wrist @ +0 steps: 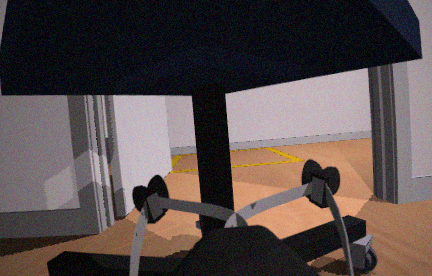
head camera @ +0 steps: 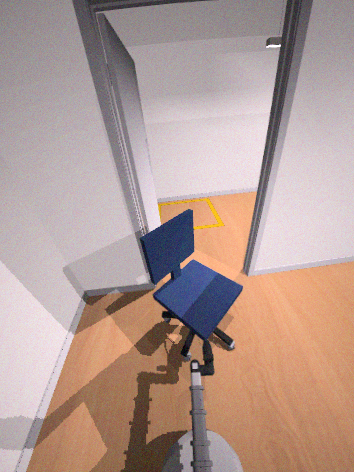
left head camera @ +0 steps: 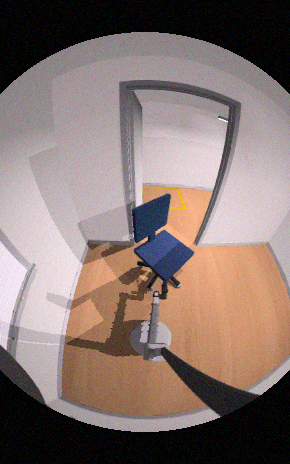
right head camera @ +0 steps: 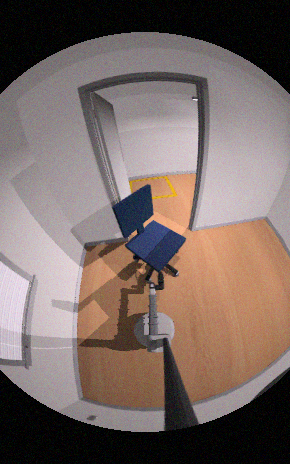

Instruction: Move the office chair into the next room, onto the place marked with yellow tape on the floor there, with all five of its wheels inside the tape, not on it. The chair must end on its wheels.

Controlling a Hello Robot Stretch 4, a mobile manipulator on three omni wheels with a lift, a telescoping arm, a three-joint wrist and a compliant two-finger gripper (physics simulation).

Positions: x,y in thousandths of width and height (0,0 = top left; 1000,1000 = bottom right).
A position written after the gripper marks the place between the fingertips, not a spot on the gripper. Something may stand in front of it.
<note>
In view: the gripper (wrist: 543,665), a blue chair seat (head camera: 564,630) and a door (head camera: 338,154).
The blue chair seat shows as well in the wrist view (wrist: 376,201), in the left head camera view (left head camera: 567,548) and in the right head camera view (right head camera: 536,527). The door also shows in the wrist view (wrist: 323,538), in the left head camera view (left head camera: 450,240) and in the right head camera view (right head camera: 357,240).
</note>
